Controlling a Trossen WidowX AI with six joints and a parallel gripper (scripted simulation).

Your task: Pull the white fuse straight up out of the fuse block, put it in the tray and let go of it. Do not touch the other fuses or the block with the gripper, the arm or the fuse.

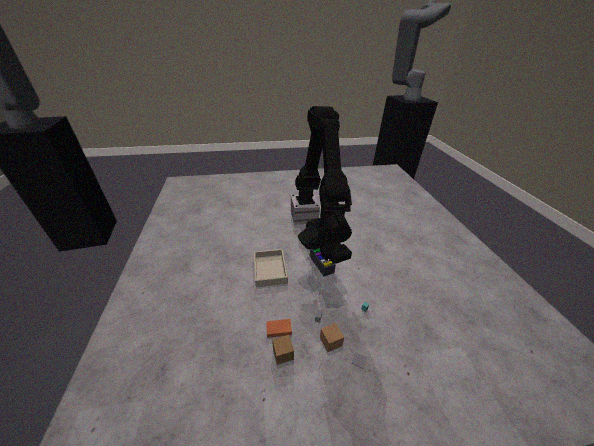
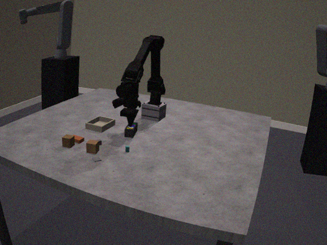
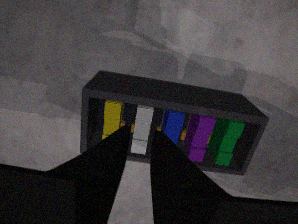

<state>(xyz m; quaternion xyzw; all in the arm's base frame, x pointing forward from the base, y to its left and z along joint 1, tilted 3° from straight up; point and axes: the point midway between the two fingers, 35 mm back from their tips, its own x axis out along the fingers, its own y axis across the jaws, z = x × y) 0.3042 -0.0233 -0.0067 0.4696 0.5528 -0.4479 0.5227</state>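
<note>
Right now my gripper tip is 20 mm above the white fuse. The rest, counted from my gripper tip: teal cube (180 mm ahead, 60 mm to the left, 30 mm below); grey cube (180 mm ahead, 80 mm to the right, 30 mm below); beige tray (40 mm behind, 180 mm to the right, 40 mm below).
</note>
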